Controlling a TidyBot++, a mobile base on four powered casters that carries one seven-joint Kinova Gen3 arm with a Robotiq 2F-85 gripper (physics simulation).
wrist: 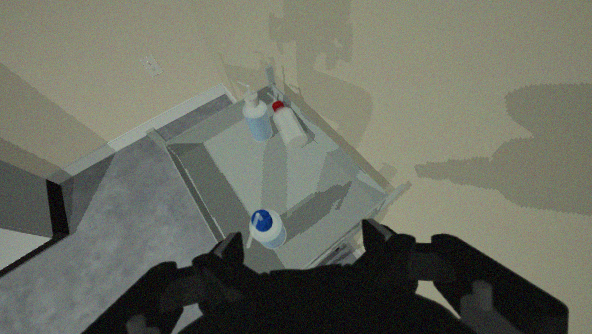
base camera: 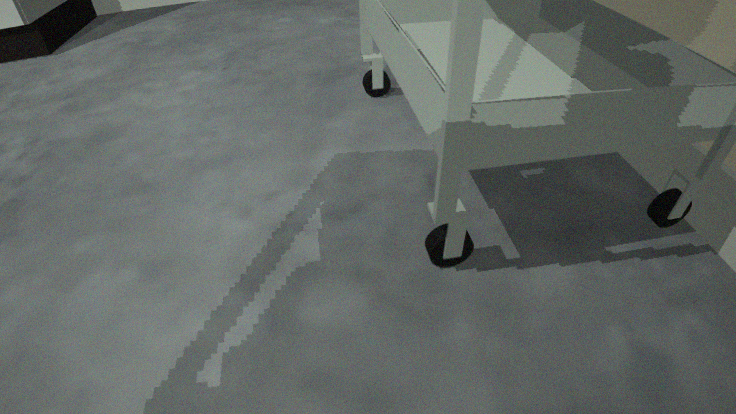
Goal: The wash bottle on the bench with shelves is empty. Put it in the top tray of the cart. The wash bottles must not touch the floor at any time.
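Places are measured from the arm's base along level axes (x ahead, y left, z up), in metres.
Pixels of known places: gripper, between the fingertips: (wrist: 302, 239).
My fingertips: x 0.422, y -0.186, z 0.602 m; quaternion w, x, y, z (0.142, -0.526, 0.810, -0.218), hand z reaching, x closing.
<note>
For each thing: its top centre in the pictures, then the offset to it from my fingertips. "pt": a spot on its surface instead. Level surfaces: height alone.
- wash bottle with a blue cap, centre of its top: (wrist: 254, 220) 0.083 m ahead, 0.038 m left, 0.162 m down
- white bottle with a red cap, centre of its top: (wrist: 281, 107) 0.345 m ahead, 0.131 m right, 0.260 m down
- grey floor, height of its surface: 0.998 m down
- dark base, a spot on its surface: (base camera: 66, 28) pt 0.951 m ahead, 1.106 m left, 0.967 m down
- wall outlet, centre of its top: (wrist: 145, 57) 1.323 m ahead, 0.238 m left, 0.541 m down
The cart (base camera: 458, 77) (wrist: 192, 190) shows its lower part in the base camera view and its top tray in the wrist view. In the tray's near part stands a wash bottle with a blue cap (wrist: 268, 229). At the tray's far end are a bottle with a white cap and bluish contents (wrist: 258, 121) and a white bottle with a red cap (wrist: 290, 125). My gripper (wrist: 302, 239) is open and empty, high above the tray, with the blue-capped bottle showing between its fingers in the wrist view. The bench with shelves cannot be made out.
The cart stands close beside a beige wall (wrist: 450, 60). Its black casters (base camera: 448, 246) (base camera: 376, 83) rest on the grey floor (base camera: 128, 205). A piece of furniture with a dark base (base camera: 66, 28) (wrist: 58, 207) stands to the left. A wall outlet (wrist: 150, 65) is left of the cart's far end.
</note>
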